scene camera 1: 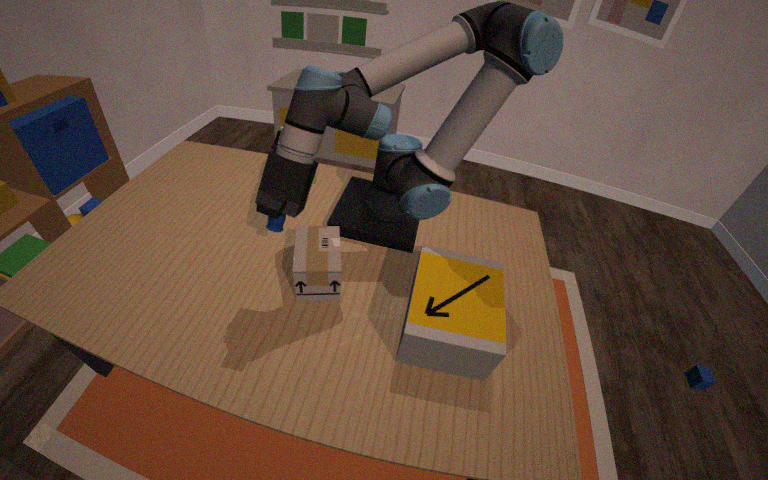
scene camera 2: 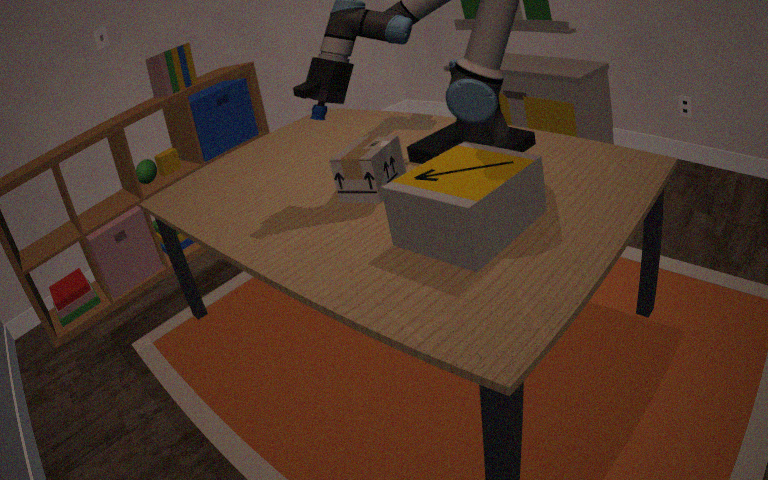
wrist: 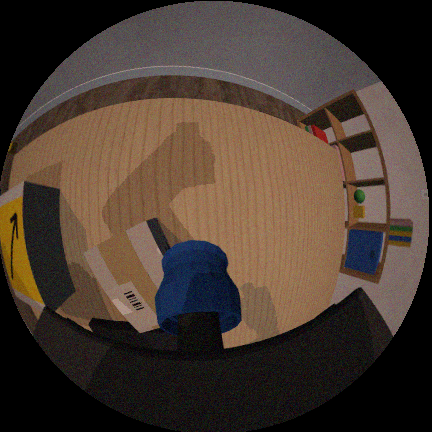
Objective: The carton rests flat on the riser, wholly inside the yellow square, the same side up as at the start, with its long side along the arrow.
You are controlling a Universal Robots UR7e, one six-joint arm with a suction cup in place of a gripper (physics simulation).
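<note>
The carton [scene camera 1: 317, 257] [scene camera 2: 362, 166] [wrist: 125, 280] stands flat and upright on the table, its taped side with the barcode on top and its arrows pointing up. It is left of the riser [scene camera 1: 447, 356] [scene camera 2: 436, 226] [wrist: 45, 240] and apart from it. The yellow square [scene camera 1: 458, 274] [scene camera 2: 470, 183] [wrist: 12, 255] with its black arrow lies on the riser's top, bare of any object. My gripper's blue suction cup [scene camera 1: 275, 227] [scene camera 2: 318, 116] [wrist: 196, 255] is open and holds nothing. It hangs above the table, beyond the carton's left rear in scene camera 1, apart from it.
The arm's black base [scene camera 1: 370, 226] [scene camera 2: 436, 144] stands on the table [scene camera 1: 186, 254] [scene camera 2: 294, 260] [wrist: 260, 190] behind the carton and riser. A wooden shelf unit [scene camera 2: 116, 127] with bins stands to the left. A low cabinet [scene camera 2: 594, 93] is behind the table.
</note>
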